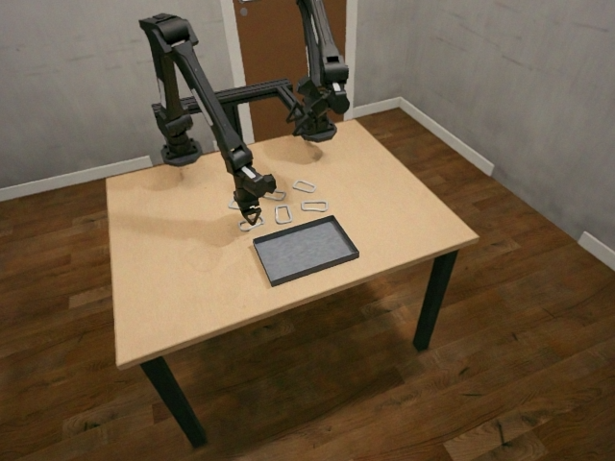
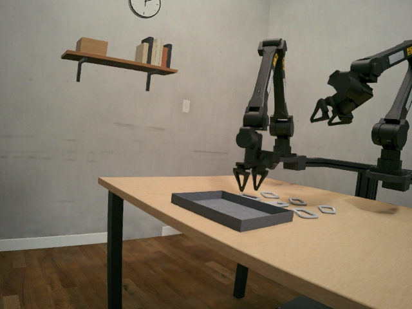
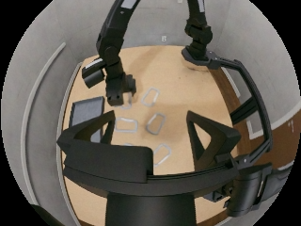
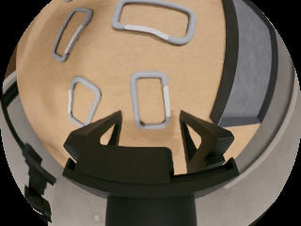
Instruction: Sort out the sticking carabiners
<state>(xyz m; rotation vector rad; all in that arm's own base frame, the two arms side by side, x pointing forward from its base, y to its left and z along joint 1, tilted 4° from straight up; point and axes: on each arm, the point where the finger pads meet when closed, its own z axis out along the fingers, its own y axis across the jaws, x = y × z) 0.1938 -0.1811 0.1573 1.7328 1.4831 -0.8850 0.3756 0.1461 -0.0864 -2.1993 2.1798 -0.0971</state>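
Now: the grey tray 190 mm ahead of my right hand, 150 mm to the left of it and 30 mm below it.
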